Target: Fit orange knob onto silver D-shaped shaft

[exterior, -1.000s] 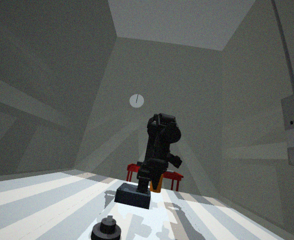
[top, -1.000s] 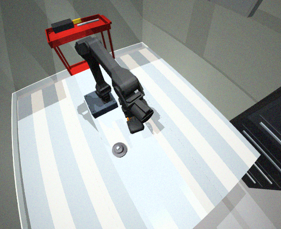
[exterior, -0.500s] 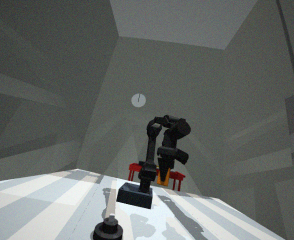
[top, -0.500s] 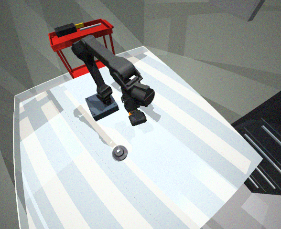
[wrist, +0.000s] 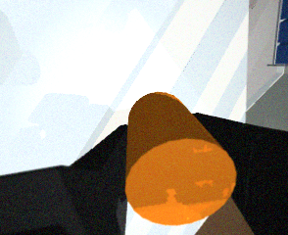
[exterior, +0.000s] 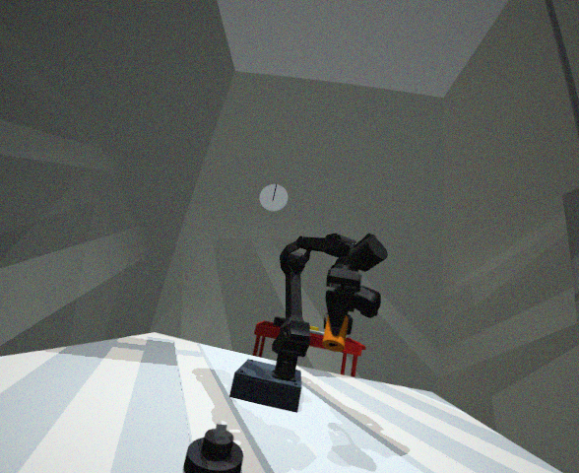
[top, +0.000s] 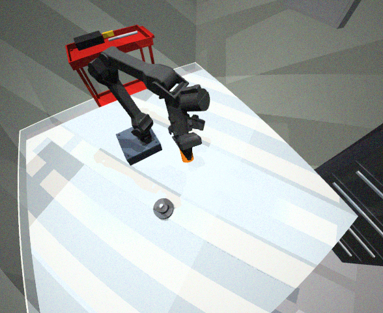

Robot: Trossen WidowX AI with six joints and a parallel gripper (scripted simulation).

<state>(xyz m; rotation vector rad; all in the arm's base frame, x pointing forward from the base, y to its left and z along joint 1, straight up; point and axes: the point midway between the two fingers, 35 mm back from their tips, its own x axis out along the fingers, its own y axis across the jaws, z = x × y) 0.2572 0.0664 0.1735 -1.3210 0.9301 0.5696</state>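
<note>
The orange knob is 30 mm above my gripper tip and 20 mm behind it. From my gripper tip the other things lie so: round dark pedestal (170 mm below, 160 mm to the right, 50 mm ahead).
</note>
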